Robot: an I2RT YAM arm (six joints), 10 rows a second.
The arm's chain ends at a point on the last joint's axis. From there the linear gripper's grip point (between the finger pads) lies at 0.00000 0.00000 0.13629 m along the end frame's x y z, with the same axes.
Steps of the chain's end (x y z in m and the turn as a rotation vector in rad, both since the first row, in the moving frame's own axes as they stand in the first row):
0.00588 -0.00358 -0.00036 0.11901 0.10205 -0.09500
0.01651 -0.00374 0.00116 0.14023 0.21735 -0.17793
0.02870 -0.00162 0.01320 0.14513 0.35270 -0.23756
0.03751 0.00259 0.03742 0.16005 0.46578 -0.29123
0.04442 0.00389 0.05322 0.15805 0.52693 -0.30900
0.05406 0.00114 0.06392 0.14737 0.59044 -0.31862
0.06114 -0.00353 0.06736 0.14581 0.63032 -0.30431
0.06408 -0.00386 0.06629 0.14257 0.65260 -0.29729
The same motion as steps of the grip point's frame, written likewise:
0.01894 -0.02037 -0.00203 0.11901 0.10205 -0.09500
0.04396 -0.02515 -0.00336 0.14023 0.21735 -0.17793
0.07286 -0.02636 0.00345 0.14513 0.35270 -0.23756
0.09449 -0.02705 0.02134 0.16005 0.46578 -0.29123
0.10835 -0.02698 0.03327 0.15805 0.52693 -0.30900
0.12527 -0.02973 0.03966 0.14737 0.59044 -0.31862
0.13702 -0.03428 0.04003 0.14581 0.63032 -0.30431
0.14255 -0.03425 0.03721 0.14257 0.65260 -0.29729

